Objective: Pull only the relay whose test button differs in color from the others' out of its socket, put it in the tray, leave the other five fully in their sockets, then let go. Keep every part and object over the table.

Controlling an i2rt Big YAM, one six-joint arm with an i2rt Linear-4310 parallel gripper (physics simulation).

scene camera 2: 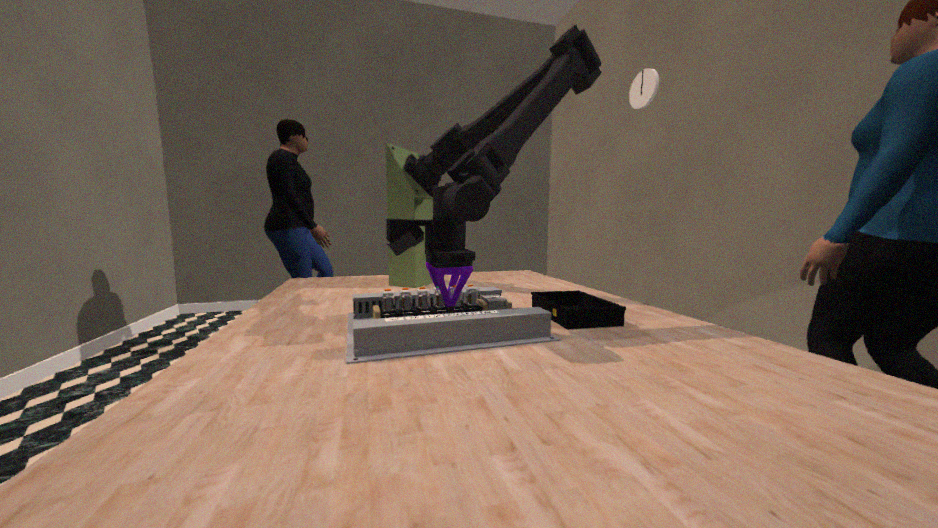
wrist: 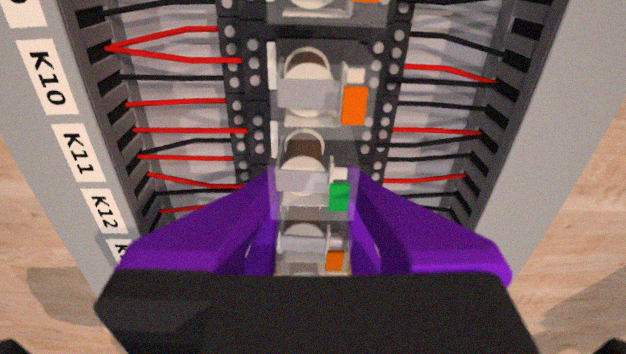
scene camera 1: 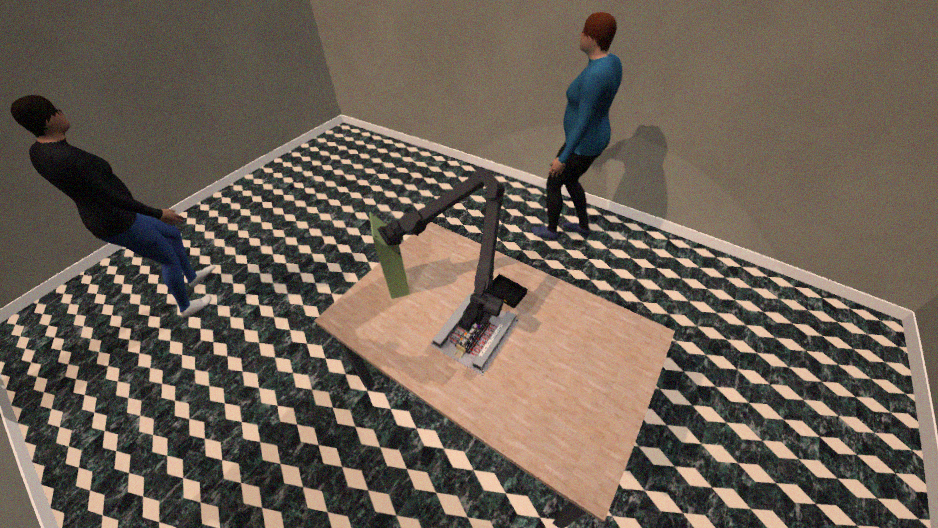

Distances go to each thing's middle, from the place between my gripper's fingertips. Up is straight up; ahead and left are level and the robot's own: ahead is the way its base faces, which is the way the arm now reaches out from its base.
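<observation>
Grey panel (scene camera 1: 449, 348) in sight; my gripper 40 mm above it, 10 mm to the left of it.
</observation>
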